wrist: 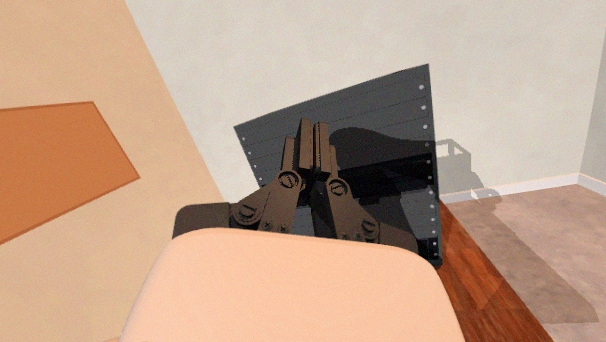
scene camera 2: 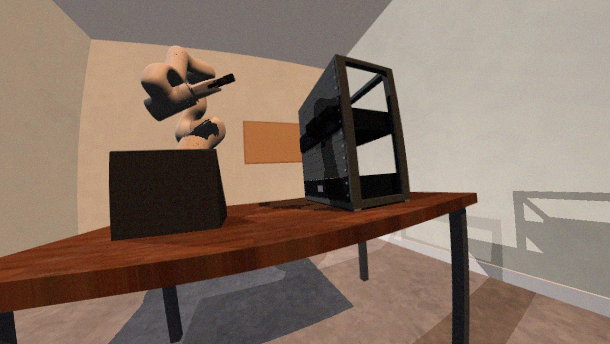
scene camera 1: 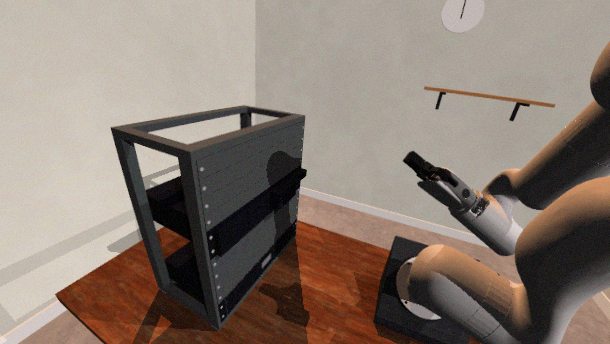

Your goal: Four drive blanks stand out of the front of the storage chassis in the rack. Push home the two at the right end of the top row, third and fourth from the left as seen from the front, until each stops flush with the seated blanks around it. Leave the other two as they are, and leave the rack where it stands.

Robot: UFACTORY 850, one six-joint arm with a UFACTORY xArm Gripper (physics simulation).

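Note:
The dark storage chassis (scene camera 1: 257,212) (scene camera 2: 320,124) (wrist: 387,172) sits across the middle of the rack (scene camera 1: 195,210) (scene camera 2: 351,165) and stands out from its front. Its front is nearly black and in shadow, so I cannot tell the single drive blanks apart or how far each stands out. A small dark piece (scene camera 1: 303,173) juts out at the chassis's far end in scene camera 1. My gripper (scene camera 1: 411,158) (scene camera 2: 230,78) (wrist: 308,137) is shut and empty, in the air well out from the rack front. In the wrist view its fingers and body hide the left part of the chassis.
Grey panels (scene camera 1: 245,170) (wrist: 280,130) cover the rack front above the chassis, and more panels lie below. The rack stands upright on a wooden table (scene camera 1: 340,280) (scene camera 2: 260,222) (wrist: 470,290). The arm's dark base block (scene camera 2: 165,195) stands on the table in front of the rack.

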